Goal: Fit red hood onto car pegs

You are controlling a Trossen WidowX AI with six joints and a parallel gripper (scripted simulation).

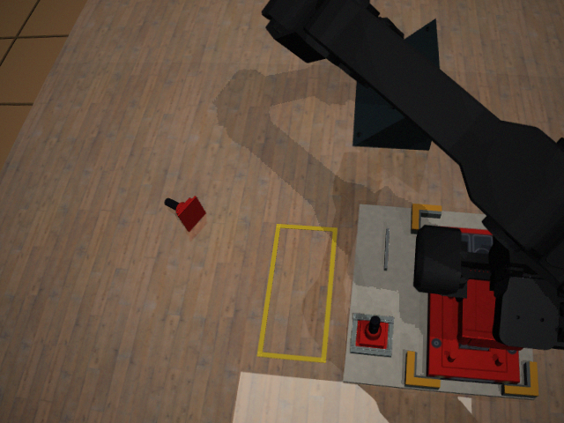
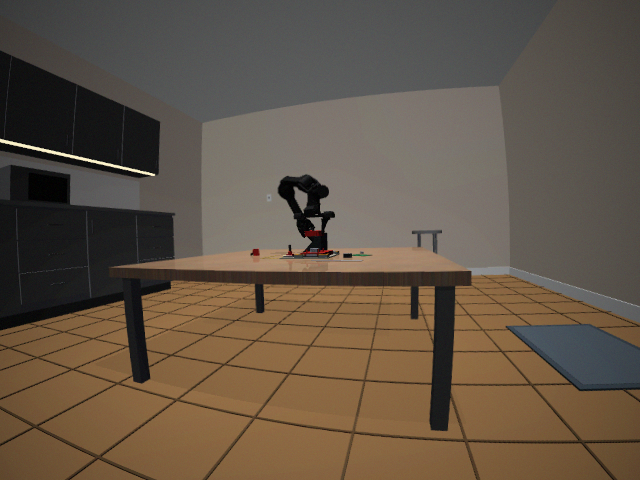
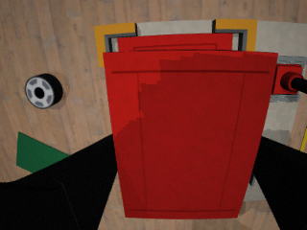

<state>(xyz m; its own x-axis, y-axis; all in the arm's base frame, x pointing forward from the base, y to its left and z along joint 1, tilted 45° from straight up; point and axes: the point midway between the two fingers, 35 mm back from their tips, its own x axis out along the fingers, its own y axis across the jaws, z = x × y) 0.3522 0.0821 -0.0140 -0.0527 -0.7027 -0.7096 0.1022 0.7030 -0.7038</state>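
My gripper tip is 9 cm above the grey engine block. The rest, counted from my gripper tip: grey jig 5 cm behind, 2 cm to the right, 10 cm below; red hood 1 cm above; socket 1 cm ahead, 12 cm to the right, 7 cm below.
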